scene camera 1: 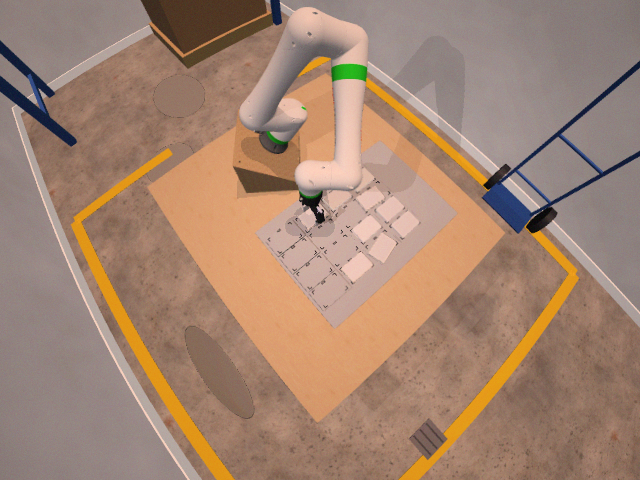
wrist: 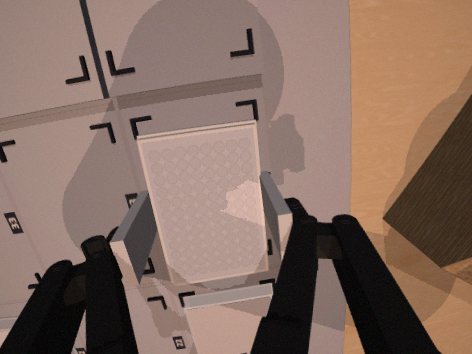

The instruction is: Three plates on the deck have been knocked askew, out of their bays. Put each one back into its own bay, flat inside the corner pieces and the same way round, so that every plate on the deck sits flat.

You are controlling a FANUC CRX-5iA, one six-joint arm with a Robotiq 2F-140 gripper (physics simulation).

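Places are measured from the arm's base along level axes (x back, y right, z up), in millimetres.
Where they show: gripper, fingertip midpoint: [scene camera 1: 312, 217] [wrist: 207, 198]; arm's base, origin of the base link: [scene camera 1: 273, 140].
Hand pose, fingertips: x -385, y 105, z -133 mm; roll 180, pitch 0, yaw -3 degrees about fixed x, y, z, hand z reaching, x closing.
Note:
Each offset is from my fingertips to the top centre of the thing. Level surfaces: height alone.
My gripper [scene camera 1: 319, 219] [wrist: 207, 198] is shut on a pale plate with round wells @[dx +0, dy -9, dz +12 mm] [scene camera 1: 307, 220] [wrist: 205, 200], one finger at each long side. In the wrist view the held plate lies over a bay, below its two upper corner pieces, and its lower edge reaches past the lower ones. I cannot tell its exact height above the deck @[dz -8 mm] [scene camera 1: 334, 319] [wrist: 310, 150]. Another plate @[dx -9, dy -163, dz +7 mm] [scene camera 1: 339, 198] [wrist: 225, 325] lies beyond the held plate's lower edge, partly out of the wrist view. In the scene view one plate @[dx -342, dy -131, dz +8 mm] [scene camera 1: 382, 248] sits turned against its neighbours.
Other plates @[dx -319, dy +22, dz +7 mm] [scene camera 1: 356, 267] @[dx -223, dy -149, dz +7 mm] [scene camera 1: 366, 227] @[dx -340, dy -306, dz +7 mm] [scene camera 1: 405, 224] lie on the deck. The arm's wooden pedestal [scene camera 1: 266, 178] [wrist: 435, 205] stands close beside the deck. A blue hand truck [scene camera 1: 507, 206] stands off to the right in the scene view.

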